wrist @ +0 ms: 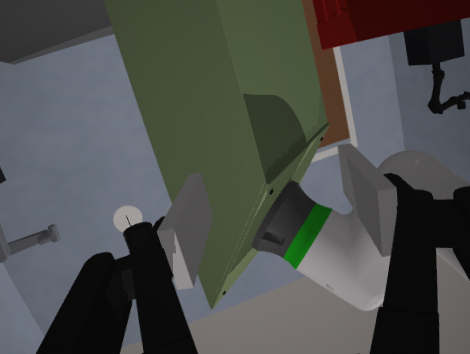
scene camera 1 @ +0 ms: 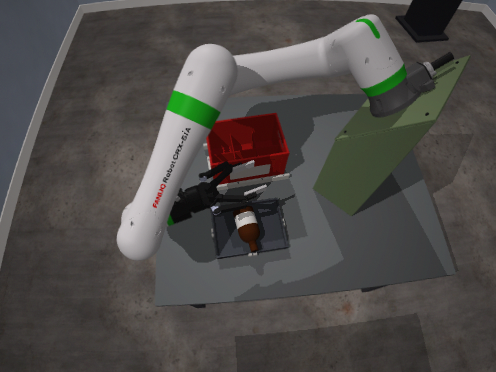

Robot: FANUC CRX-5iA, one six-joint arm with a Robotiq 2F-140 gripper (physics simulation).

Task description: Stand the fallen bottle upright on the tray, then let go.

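Frame: origin at the arm's base, x ahead, y left, z up, level; millimetres.
Where they show: gripper, fingertip midpoint: [wrist: 272,182] [scene camera 1: 259,175]; arm's base, origin of the base link: [wrist: 273,213] [scene camera 1: 395,101].
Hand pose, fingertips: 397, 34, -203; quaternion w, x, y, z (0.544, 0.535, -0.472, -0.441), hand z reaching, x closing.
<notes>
Things, the pixels of their top centre, and the offset from my fingertips, as dx, dy, dz. "pt": a spot on its surface instead. Level surfaces: height alone.
- brown bottle, middle of its top: [scene camera 1: 248,226] +56, +99, -162
- dark tray, surface spot: [scene camera 1: 215,240] pt +177, +103, -216
- red crate, middle of its top: [scene camera 1: 245,137] -4, -194, -66
- grey table, its level: dz -241
The brown bottle [scene camera 1: 248,231] with a white label lies on its side in the dark tray [scene camera 1: 215,240]. Its neck points to the tray's near wall and its base is toward the far wall. The bottle does not show in the wrist view. My gripper [scene camera 1: 249,177] [wrist: 272,182] is open, with nothing between its pads. It is held roughly level, pointing right, over the gap between the tray's far side and the red crate, apart from the bottle. One lower finger partly covers the tray's far left corner in the scene view.
The red crate [scene camera 1: 280,162] [wrist: 340,37] stands just behind the tray, near my upper finger. The green pedestal [scene camera 1: 367,160] [wrist: 165,110] carrying the arm's base stands on the right of the grey table [scene camera 1: 315,270]. The forearm slopes down over the table's left side.
</notes>
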